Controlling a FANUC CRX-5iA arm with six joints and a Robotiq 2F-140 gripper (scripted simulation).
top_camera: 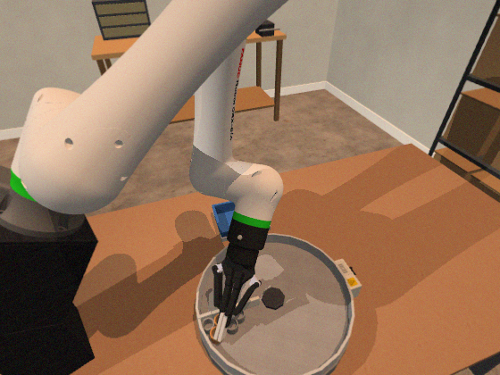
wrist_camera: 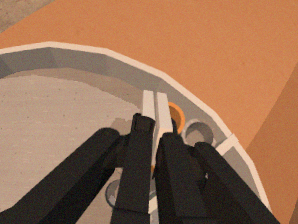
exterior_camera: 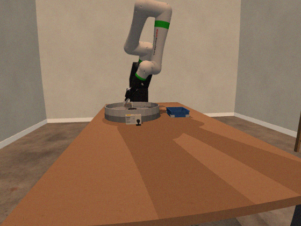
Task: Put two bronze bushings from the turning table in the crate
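My hand is 60 mm short of the blue crate, 440 mm to the right of it and 80 mm above it. The rest, counted from my hand: turning table (140 mm ahead, 90 mm to the left, 50 mm below).
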